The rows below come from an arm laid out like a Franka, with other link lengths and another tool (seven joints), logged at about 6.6 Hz.
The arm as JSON. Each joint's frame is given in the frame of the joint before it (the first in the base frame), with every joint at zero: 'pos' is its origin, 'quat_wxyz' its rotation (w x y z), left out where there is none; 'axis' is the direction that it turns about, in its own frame. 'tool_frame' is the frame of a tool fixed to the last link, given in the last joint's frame.
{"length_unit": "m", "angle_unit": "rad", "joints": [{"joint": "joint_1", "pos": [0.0, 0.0, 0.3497], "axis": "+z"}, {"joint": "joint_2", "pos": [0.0, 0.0, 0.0], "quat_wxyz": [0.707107, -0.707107, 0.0, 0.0], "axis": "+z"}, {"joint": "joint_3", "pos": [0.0, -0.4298, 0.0], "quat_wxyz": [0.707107, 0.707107, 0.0, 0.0], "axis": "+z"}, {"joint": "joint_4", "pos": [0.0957, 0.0, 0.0], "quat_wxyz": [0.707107, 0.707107, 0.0, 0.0], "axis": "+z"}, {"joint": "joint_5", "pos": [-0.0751, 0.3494, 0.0], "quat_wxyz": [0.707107, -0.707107, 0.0, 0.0], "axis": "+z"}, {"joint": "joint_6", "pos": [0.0, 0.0, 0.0], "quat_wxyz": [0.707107, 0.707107, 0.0, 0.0], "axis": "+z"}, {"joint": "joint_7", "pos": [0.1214, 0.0, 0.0], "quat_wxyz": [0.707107, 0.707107, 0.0, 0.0], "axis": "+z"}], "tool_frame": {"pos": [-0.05, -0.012, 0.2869], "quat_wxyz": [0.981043, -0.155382, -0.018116, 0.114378]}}
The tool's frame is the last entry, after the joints.
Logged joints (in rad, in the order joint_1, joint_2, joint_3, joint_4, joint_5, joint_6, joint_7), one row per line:
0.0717 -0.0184 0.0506 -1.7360 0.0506 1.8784 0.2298
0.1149 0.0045 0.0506 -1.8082 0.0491 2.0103 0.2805
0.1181 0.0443 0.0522 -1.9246 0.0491 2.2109 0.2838
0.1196 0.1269 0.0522 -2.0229 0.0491 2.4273 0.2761
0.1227 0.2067 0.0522 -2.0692 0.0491 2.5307 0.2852
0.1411 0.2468 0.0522 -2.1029 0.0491 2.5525 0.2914
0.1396 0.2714 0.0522 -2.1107 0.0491 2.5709 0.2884
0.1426 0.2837 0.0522 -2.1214 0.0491 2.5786 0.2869
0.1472 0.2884 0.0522 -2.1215 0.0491 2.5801 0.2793
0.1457 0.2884 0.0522 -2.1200 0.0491 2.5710 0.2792
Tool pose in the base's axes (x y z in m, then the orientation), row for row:
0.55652 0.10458 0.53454 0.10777 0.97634 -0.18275 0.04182
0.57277 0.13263 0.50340 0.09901 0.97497 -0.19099 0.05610
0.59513 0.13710 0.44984 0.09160 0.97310 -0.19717 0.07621
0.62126 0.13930 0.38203 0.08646 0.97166 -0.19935 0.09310
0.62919 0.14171 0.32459 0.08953 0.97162 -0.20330 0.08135
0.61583 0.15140 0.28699 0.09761 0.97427 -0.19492 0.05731
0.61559 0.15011 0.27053 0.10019 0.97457 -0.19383 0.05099
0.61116 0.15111 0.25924 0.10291 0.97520 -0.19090 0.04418
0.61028 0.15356 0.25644 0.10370 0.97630 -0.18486 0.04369
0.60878 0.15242 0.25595 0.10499 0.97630 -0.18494 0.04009
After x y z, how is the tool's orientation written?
As a quaternion, w x y z.
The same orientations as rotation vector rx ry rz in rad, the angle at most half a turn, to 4 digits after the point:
2.8731 -0.5378 0.1231
2.8838 -0.5649 0.1659
2.8907 -0.5857 0.2264
2.8952 -0.5940 0.2774
2.8898 -0.6047 0.2420
2.8840 -0.5770 0.1696
2.8806 -0.5729 0.1507
2.8779 -0.5634 0.1304
2.8798 -0.5453 0.1289
2.8777 -0.5451 0.1182

